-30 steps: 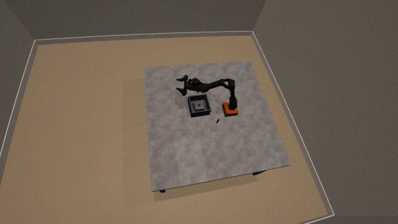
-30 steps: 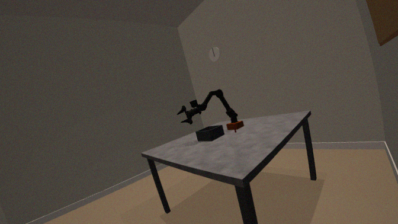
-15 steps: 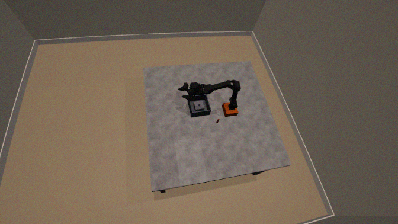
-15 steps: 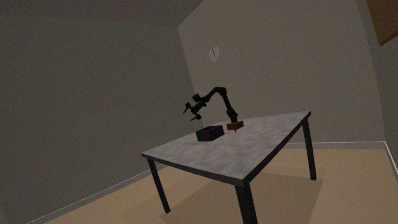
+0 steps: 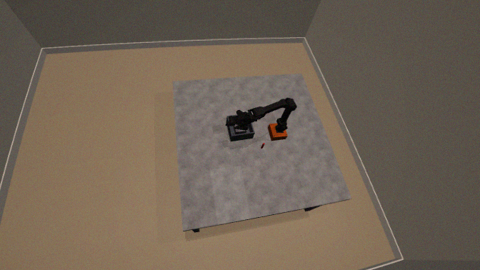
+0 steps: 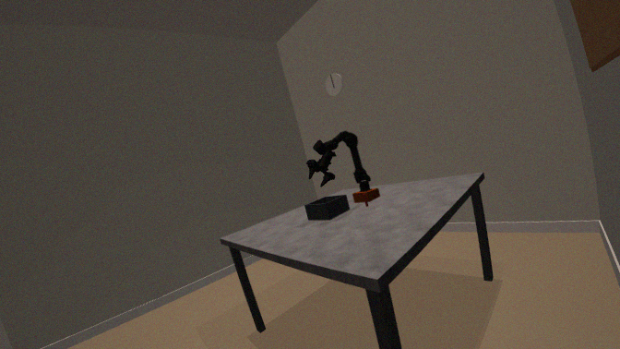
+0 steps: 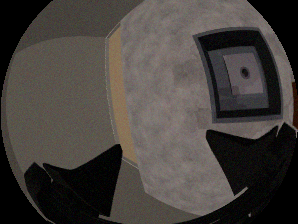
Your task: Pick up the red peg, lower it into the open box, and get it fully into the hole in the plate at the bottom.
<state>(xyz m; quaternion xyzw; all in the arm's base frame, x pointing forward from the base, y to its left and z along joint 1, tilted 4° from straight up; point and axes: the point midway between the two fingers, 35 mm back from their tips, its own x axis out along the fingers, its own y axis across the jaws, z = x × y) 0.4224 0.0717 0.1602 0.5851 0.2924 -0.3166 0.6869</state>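
The red peg lies 280 mm behind my gripper tip, 70 mm to the left of it and 190 mm below it. Round my gripper tip: dark box 100 mm behind, 100 mm to the right, 200 mm below.
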